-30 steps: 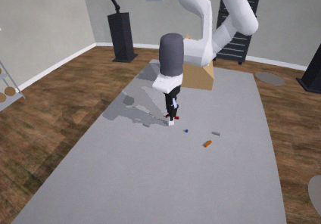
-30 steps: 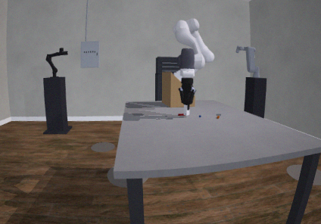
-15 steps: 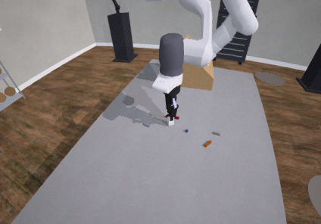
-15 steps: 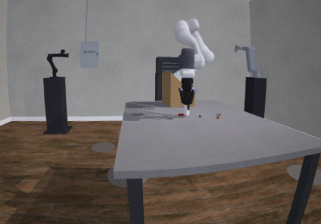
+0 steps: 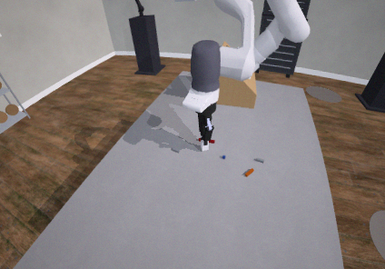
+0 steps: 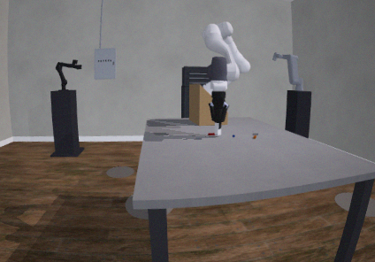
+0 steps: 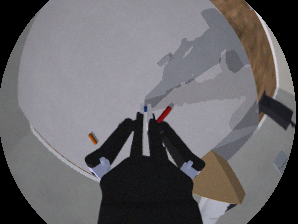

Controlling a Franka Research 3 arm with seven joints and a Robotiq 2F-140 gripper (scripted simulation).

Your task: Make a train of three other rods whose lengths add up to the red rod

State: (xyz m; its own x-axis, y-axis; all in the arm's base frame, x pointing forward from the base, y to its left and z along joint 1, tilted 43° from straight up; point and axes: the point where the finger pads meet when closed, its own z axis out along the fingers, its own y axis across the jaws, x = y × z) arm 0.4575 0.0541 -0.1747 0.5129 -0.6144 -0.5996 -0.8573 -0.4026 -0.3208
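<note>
My gripper is now 5 cm past the red rod and 4 cm above it. From my hand the other things lie so: orange rod (19 cm to the left, 7 cm ahead, 4 cm below).
</note>
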